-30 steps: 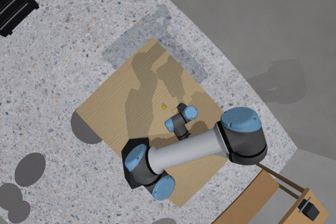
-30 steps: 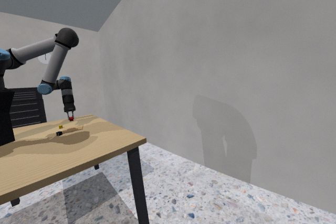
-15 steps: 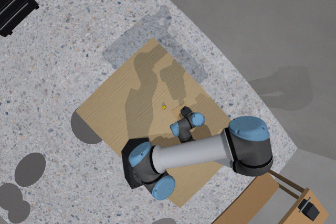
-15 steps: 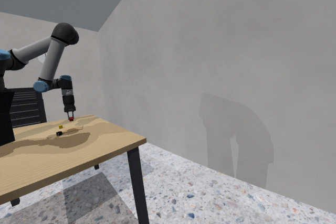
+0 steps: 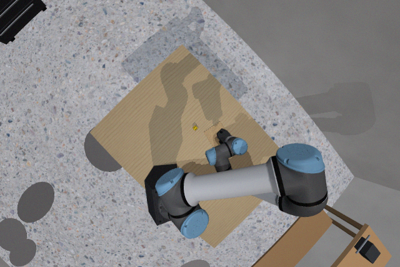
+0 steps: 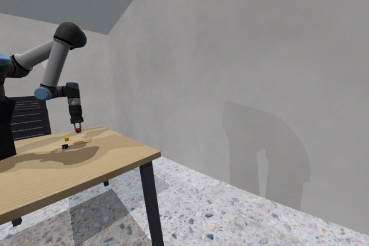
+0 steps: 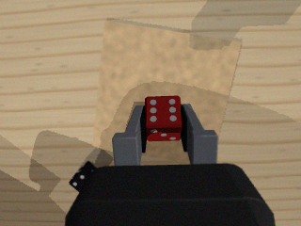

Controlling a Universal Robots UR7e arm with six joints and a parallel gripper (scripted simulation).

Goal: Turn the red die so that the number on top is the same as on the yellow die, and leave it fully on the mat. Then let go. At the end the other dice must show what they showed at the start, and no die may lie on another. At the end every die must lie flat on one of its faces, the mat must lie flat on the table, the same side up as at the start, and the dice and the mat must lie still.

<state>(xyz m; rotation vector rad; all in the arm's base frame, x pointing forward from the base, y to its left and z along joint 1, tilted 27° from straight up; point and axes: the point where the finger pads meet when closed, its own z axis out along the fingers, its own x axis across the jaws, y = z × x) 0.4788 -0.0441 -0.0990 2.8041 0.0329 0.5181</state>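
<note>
My gripper is now 1 cm above the red die. Round my hand: black die (9 cm to the right, 9 cm below, 9 cm behind); tan mat (10 cm below); yellow die (15 cm to the left, 9 cm below, 7 cm behind).
</note>
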